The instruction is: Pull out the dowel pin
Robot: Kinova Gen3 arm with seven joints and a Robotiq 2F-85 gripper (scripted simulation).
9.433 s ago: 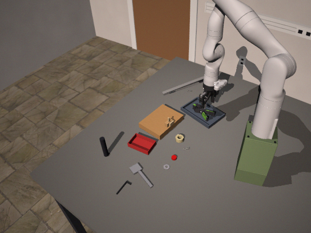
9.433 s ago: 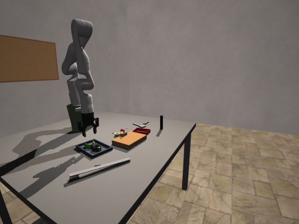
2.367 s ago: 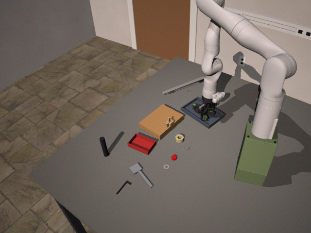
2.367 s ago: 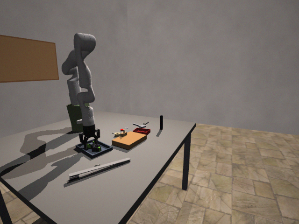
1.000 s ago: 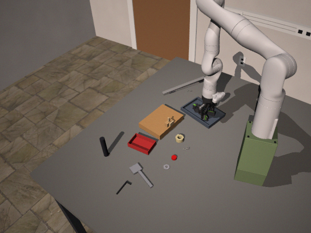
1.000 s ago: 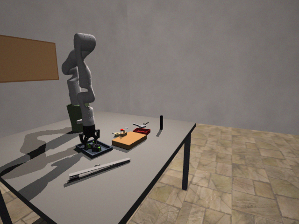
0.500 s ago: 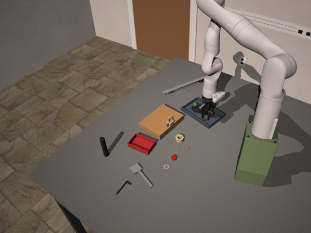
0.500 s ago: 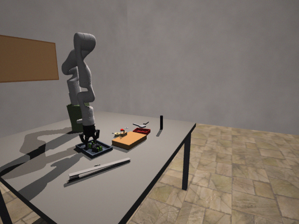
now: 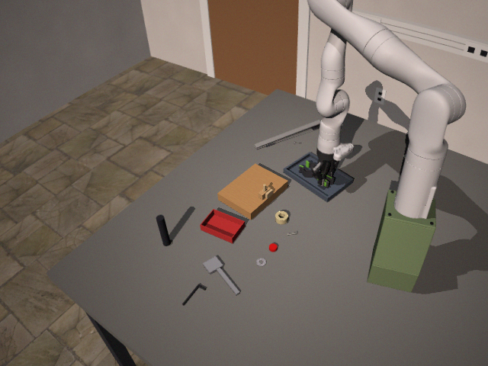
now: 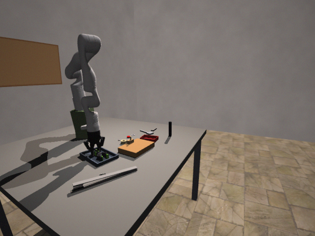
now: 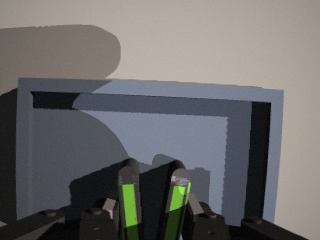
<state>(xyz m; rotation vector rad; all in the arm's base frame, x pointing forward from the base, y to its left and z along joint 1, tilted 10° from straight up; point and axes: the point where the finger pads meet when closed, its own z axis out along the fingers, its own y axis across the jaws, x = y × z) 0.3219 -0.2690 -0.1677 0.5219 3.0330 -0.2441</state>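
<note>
Right now my hand is 30 mm short of the blue-grey tray, 10 mm to the left of it and 10 mm above it. Also, from my hand: wooden block (150 mm ahead, 180 mm to the left, 20 mm above); then tape roll (60 mm ahead, 230 mm to the left, 10 mm below); then wooden dowel pin (150 mm ahead, 180 mm to the left, 40 mm above).
</note>
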